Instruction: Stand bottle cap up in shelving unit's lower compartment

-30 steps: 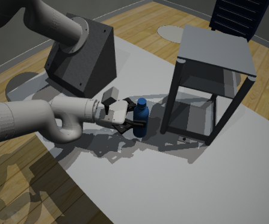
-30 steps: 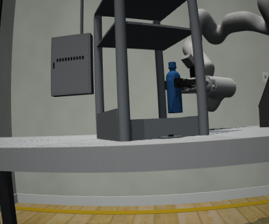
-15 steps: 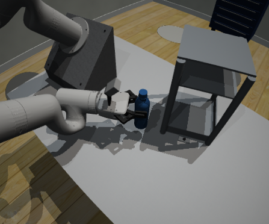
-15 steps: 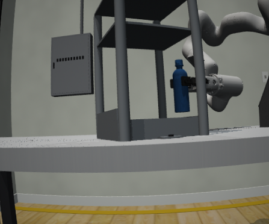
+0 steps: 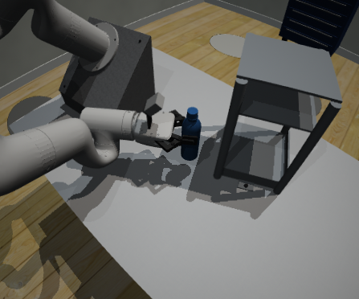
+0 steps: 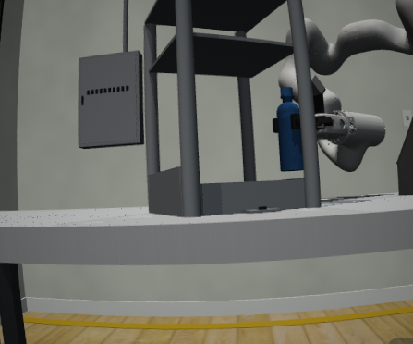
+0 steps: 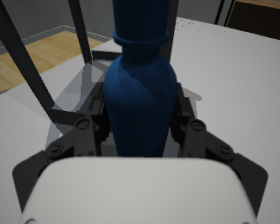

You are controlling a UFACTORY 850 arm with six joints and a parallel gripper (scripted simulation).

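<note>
The shelving unit lies 13 cm ahead of my hand, 19 cm to the left of it and 2 cm above it. Round my hand: bottle 2 cm above.
</note>
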